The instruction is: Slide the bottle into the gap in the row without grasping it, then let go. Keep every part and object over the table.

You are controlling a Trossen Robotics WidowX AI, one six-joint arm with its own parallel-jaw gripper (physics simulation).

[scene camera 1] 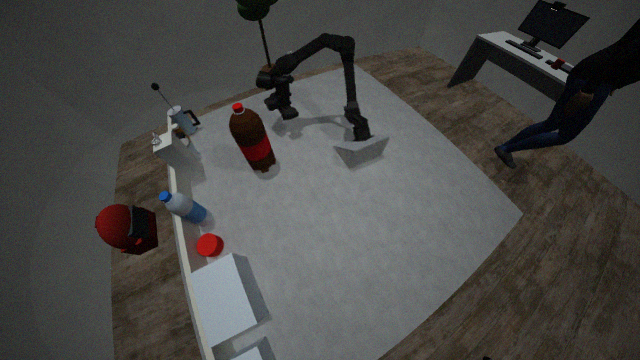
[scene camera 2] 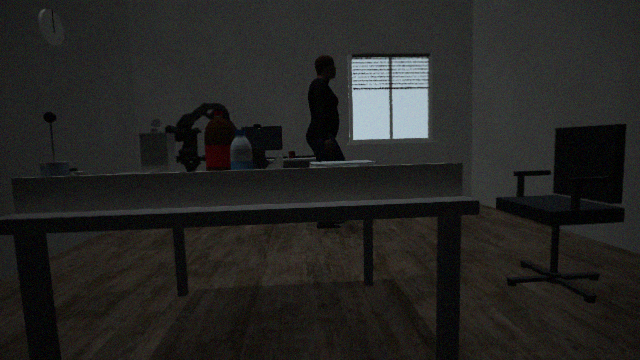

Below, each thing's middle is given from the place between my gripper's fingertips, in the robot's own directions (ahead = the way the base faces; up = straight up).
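Large brown bottle (scene camera 1: 246,127): my gripper 12 cm below it, 20 cm short of it, 14 cm to the right of it. Blue-capped bottle (scene camera 1: 179,204), from my hand: 51 cm ahead, 7 cm above, 23 cm to the left. Nearest to my gripper of the things named here, going by their middles: large brown bottle.
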